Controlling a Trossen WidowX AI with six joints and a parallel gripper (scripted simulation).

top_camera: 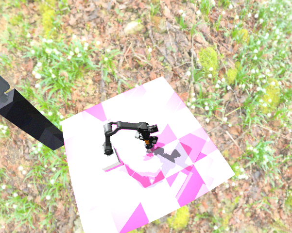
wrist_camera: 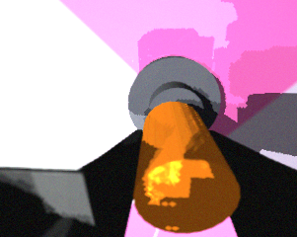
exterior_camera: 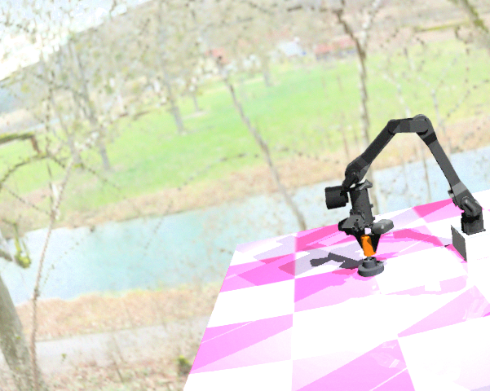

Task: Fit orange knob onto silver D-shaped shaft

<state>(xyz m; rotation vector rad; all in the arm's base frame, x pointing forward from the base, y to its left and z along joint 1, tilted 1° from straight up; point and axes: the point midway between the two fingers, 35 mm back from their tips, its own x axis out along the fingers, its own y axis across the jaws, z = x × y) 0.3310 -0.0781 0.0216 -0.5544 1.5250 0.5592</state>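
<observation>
My gripper tip is now 30 mm below the orange knob. The rest, counted from my gripper tip: round pedestal: 10 mm ahead, 40 mm below.
</observation>
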